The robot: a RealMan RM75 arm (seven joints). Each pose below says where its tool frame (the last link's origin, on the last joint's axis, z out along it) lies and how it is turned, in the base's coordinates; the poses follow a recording.
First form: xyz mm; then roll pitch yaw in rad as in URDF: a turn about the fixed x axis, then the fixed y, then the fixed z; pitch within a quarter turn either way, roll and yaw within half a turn.
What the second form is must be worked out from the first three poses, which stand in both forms.
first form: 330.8 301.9 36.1 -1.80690 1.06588 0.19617
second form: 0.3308 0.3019 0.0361 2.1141 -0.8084 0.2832 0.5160
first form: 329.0 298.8 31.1 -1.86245 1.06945 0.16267
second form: 0.3290 0.2988 0.0311 2.1434 -0.8118 0.2814 0.5117
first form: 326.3 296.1 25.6 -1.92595 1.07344 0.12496
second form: 0.3263 0.2961 0.0256 2.1775 -0.8152 0.2792 0.5074
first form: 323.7 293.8 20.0 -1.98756 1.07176 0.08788
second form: 0.3237 0.2938 0.0200 2.2085 -0.8198 0.2761 0.5017
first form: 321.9 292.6 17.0 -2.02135 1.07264 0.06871
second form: 0.3219 0.2926 0.0170 2.2269 -0.8216 0.2745 0.4997
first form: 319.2 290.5 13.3 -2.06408 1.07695 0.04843
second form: 0.3192 0.2905 0.0133 2.2533 -0.8229 0.2715 0.4991
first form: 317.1 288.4 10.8 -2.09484 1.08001 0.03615
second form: 0.3171 0.2884 0.0108 2.2734 -0.8238 0.2684 0.4993
